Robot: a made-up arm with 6 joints.
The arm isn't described. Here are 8 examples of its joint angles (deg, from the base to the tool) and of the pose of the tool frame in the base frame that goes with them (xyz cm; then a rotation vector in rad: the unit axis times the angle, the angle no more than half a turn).
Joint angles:
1: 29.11 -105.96 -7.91 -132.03 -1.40 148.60
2: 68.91 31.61 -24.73 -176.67 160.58 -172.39
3: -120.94 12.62 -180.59 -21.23 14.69 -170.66
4: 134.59 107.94 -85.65 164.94 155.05 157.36
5: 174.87 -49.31 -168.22 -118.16 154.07 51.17
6: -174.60 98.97 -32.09 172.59 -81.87 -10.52
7: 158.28 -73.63 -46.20 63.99 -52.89 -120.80
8: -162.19 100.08 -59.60 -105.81 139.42 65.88
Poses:
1: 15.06 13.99 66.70 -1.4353 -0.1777 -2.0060
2: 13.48 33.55 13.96 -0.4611 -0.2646 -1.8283
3: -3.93 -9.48 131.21 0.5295 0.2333 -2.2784
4: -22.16 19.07 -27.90 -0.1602 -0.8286 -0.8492
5: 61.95 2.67 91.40 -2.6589 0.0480 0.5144
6: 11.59 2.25 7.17 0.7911 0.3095 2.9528
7: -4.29 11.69 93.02 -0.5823 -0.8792 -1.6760
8: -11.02 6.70 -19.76 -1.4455 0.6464 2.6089
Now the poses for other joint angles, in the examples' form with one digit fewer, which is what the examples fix.
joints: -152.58 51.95 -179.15 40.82 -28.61 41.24
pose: -57.3 -22.7 102.3 -0.576 -0.387 1.699
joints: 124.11 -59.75 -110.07 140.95 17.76 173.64
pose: 14.2 -16.9 121.7 0.227 0.052 -1.744
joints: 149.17 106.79 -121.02 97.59 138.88 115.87
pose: -50.8 18.6 -21.1 0.704 -0.164 -0.298
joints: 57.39 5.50 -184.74 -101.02 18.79 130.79
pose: -3.6 0.7 131.1 -0.032 0.363 -1.607
